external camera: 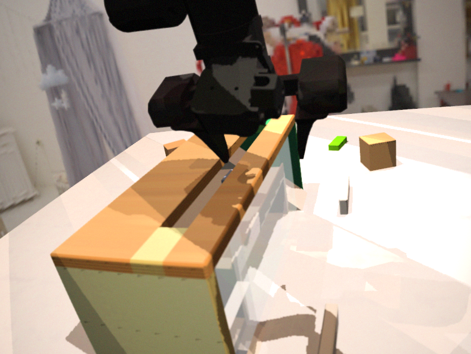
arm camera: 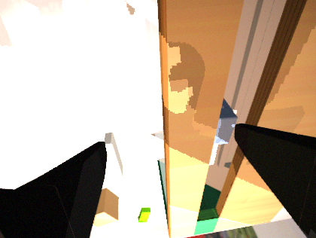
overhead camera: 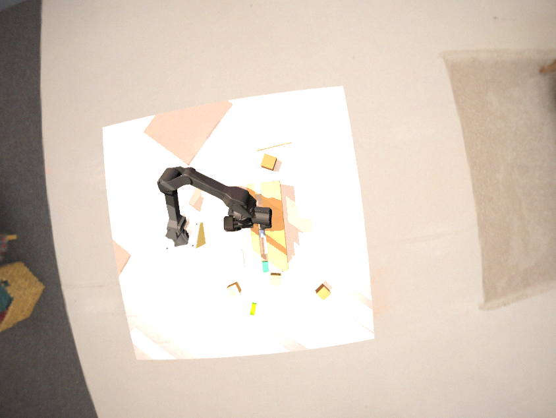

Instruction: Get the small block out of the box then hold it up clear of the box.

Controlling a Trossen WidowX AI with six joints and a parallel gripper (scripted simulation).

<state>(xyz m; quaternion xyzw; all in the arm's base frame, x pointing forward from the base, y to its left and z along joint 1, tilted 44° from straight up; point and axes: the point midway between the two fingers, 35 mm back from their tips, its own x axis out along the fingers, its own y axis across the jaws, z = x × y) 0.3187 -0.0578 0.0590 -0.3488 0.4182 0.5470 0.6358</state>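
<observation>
Right now the small block is 5 cm below my gripper tip, 4 cm to the right of it and 4 cm ahead of it. The rest, counted from my gripper tip: box: 7 cm below, 3 cm ahead, 1 cm to the right.
</observation>
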